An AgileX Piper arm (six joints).
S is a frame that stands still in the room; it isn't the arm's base.
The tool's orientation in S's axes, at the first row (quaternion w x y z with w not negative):
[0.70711, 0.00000, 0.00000, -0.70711]
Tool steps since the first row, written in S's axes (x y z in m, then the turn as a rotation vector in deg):
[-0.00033, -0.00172, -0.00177, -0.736, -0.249, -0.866]
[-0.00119, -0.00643, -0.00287, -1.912, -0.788, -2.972]
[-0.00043, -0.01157, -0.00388, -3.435, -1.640, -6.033]
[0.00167, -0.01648, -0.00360, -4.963, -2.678, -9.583]
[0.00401, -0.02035, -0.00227, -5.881, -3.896, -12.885]
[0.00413, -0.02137, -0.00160, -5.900, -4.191, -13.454]
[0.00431, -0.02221, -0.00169, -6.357, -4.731, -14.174]
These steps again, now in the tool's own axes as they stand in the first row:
[0.00172, -0.00033, -0.00177, 0.249, -0.736, -0.866]
[0.00643, -0.00119, -0.00287, 0.788, -1.912, -2.972]
[0.01157, -0.00043, -0.00388, 1.640, -3.435, -6.033]
[0.01648, 0.00167, -0.00360, 2.678, -4.963, -9.583]
[0.02035, 0.00401, -0.00227, 3.896, -5.881, -12.885]
[0.02137, 0.00413, -0.00160, 4.191, -5.900, -13.454]
[0.02221, 0.00431, -0.00169, 4.731, -6.357, -14.174]

